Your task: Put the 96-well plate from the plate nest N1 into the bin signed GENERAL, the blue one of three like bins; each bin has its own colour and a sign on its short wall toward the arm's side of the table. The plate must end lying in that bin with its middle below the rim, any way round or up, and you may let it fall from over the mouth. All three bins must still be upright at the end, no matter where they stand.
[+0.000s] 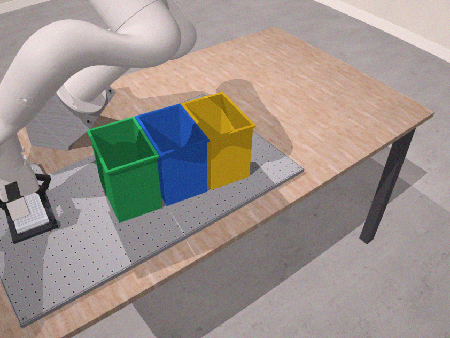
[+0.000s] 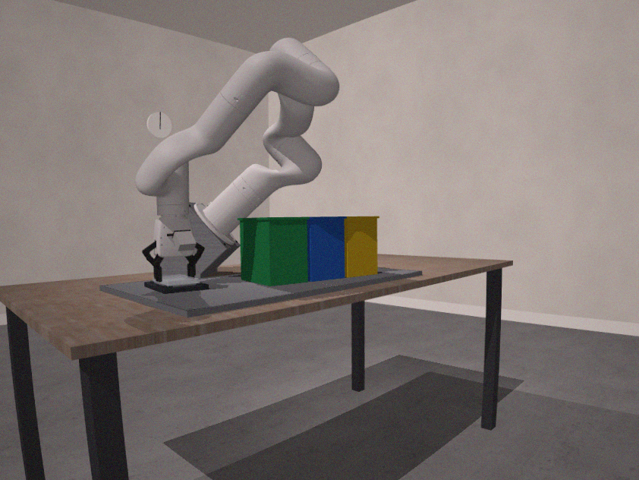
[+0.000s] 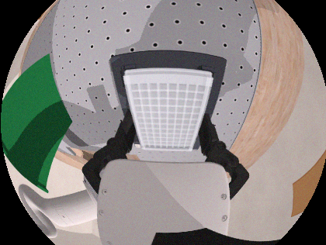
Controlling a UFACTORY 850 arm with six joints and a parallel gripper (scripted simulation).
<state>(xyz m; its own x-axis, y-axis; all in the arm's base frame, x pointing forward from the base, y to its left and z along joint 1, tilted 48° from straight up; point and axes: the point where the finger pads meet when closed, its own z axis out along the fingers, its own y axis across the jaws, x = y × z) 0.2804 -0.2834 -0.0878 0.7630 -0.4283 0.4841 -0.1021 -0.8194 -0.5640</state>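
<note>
Right now my hand is 1 cm above the white 96-well plate. The rest, counted from my hand: green bin: 9 cm ahead, 26 cm to the left, 6 cm above; dark plate nest: 2 cm below; blue bin: 12 cm ahead, 39 cm to the left, 6 cm above.
</note>
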